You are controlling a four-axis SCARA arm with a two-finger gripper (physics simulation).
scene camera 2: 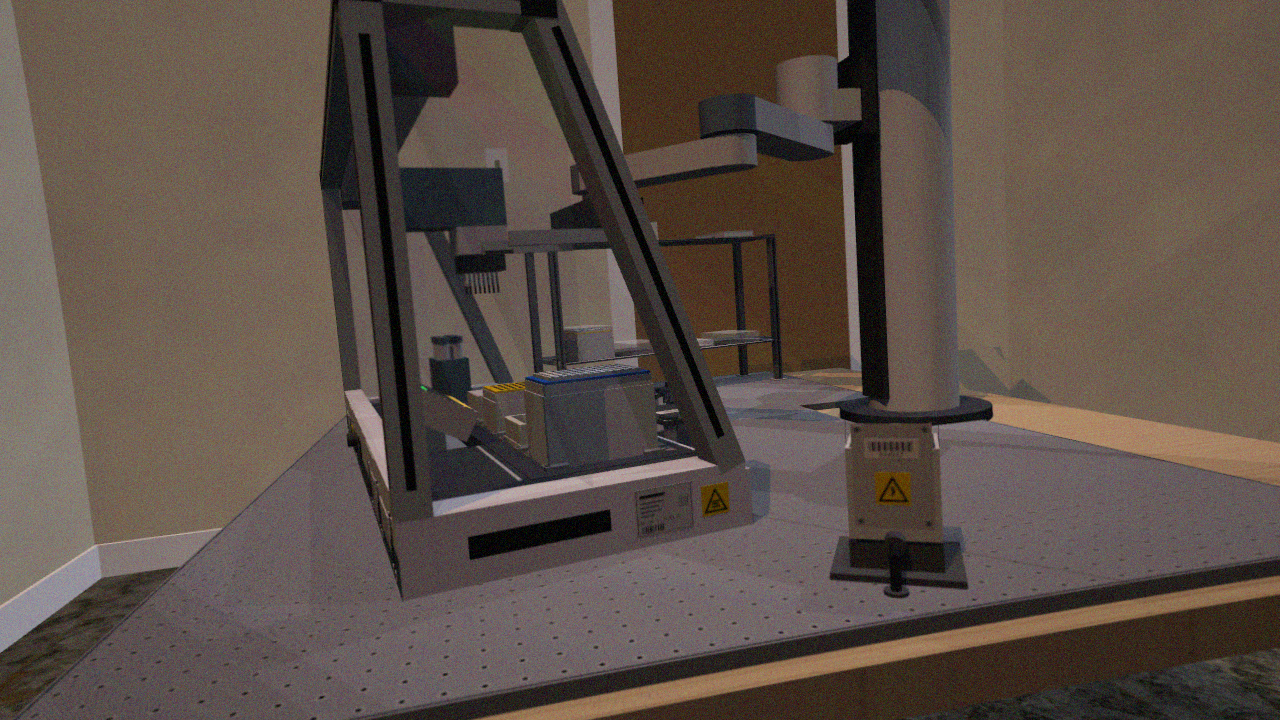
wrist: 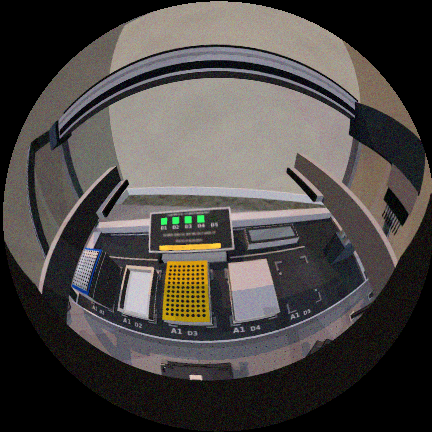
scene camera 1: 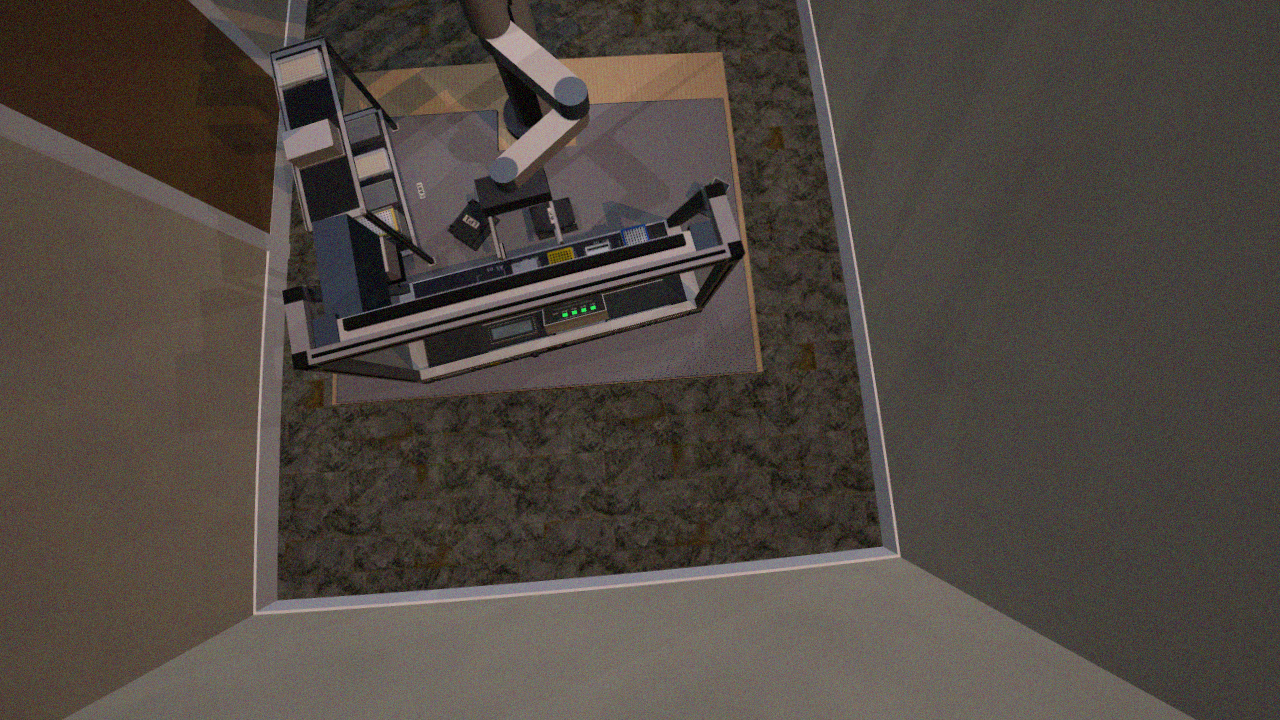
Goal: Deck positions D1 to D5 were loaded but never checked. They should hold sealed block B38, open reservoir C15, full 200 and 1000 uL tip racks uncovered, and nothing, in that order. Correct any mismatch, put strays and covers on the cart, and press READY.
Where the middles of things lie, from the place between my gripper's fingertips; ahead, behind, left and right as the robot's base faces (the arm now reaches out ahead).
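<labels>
Open reservoir point(wrist: 137, 297): 17 cm to the left of my hand, 5 cm behind it, 25 cm below it. Pipette head point(scene camera 1: 393, 262): 40 cm to the right of my hand, 2 cm ahead of it, 2 cm above it.
</labels>
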